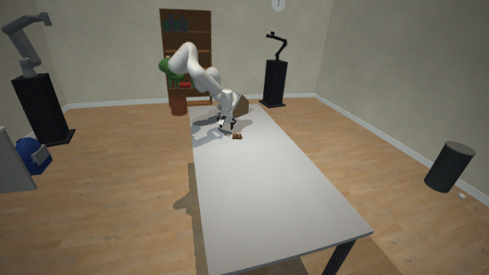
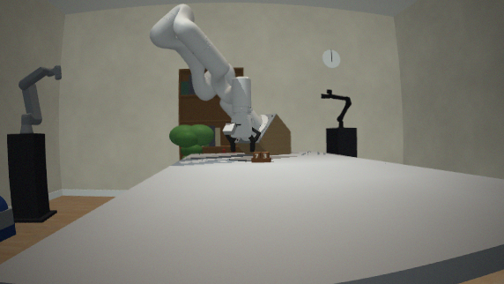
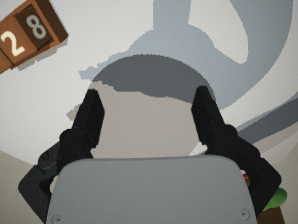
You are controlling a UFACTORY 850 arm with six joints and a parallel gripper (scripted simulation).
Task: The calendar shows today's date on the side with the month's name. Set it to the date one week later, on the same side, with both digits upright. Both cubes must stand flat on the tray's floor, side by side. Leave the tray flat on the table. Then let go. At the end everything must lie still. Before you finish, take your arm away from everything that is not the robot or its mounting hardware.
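My gripper is now 110 mm short of the brown cube, 30 mm to the right of it and 20 mm above it. The rest, counted from my hand: tray 120 mm ahead, 50 mm to the left, 40 mm below.
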